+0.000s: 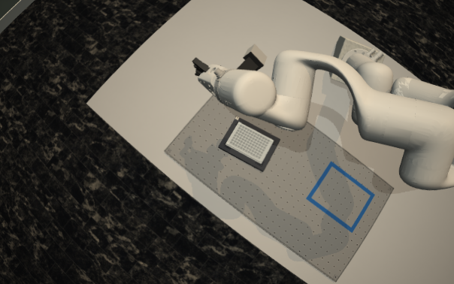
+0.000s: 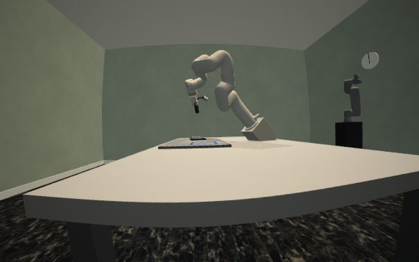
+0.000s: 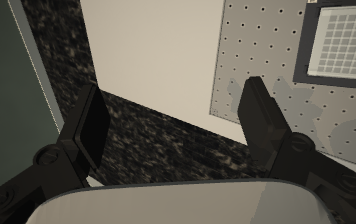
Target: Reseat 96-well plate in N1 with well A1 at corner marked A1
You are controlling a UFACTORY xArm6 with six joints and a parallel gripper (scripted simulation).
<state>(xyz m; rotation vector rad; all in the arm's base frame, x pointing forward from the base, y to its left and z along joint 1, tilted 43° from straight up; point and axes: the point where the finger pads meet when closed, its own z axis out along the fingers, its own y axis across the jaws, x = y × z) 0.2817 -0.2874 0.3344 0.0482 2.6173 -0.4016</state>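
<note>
Now: hand 25 cm above the 96-well plate, 12 cm to the right of it and 4 cm past it. Round my hand: small A1 mark (26 cm below, 5 cm behind, 3 cm to the left); dark plate nest N1 (26 cm below, 12 cm to the left, 4 cm behind).
</note>
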